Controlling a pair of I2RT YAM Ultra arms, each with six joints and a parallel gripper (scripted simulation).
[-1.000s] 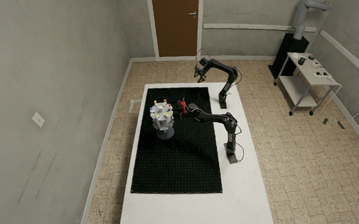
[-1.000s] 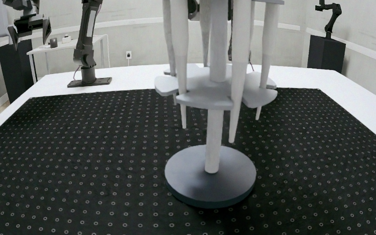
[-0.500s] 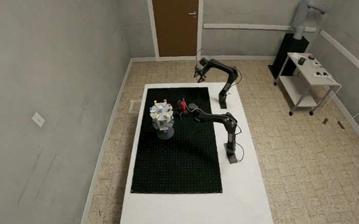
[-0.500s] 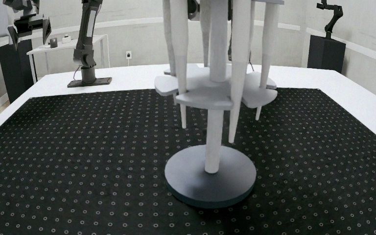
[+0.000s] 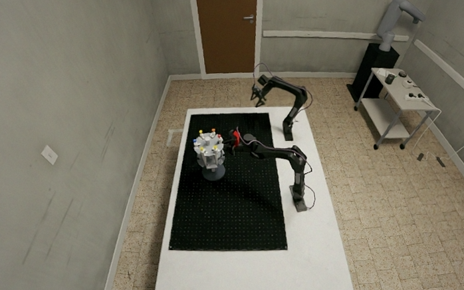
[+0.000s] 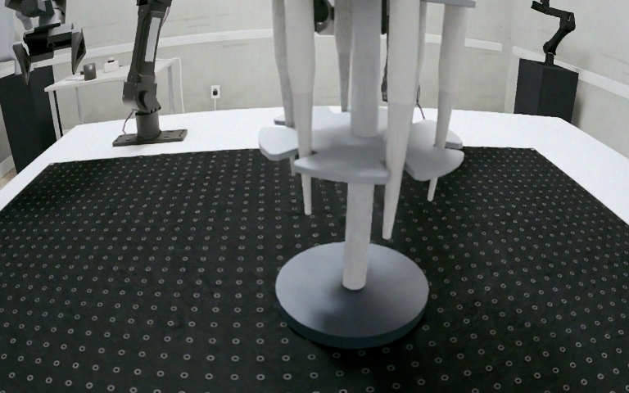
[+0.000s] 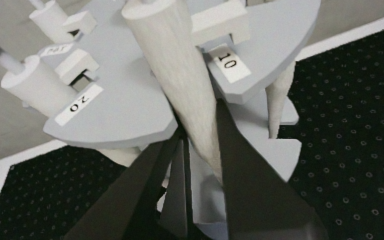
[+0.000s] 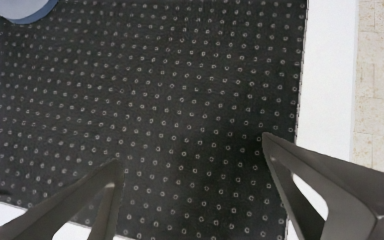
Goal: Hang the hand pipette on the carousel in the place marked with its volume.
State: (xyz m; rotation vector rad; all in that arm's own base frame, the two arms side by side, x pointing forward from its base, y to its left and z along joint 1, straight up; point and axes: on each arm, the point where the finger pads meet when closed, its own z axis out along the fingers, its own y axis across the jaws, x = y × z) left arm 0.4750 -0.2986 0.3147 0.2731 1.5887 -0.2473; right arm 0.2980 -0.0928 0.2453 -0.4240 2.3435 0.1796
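Right now my left hand is 10 mm to the left of the white pipette and 20 mm above it.
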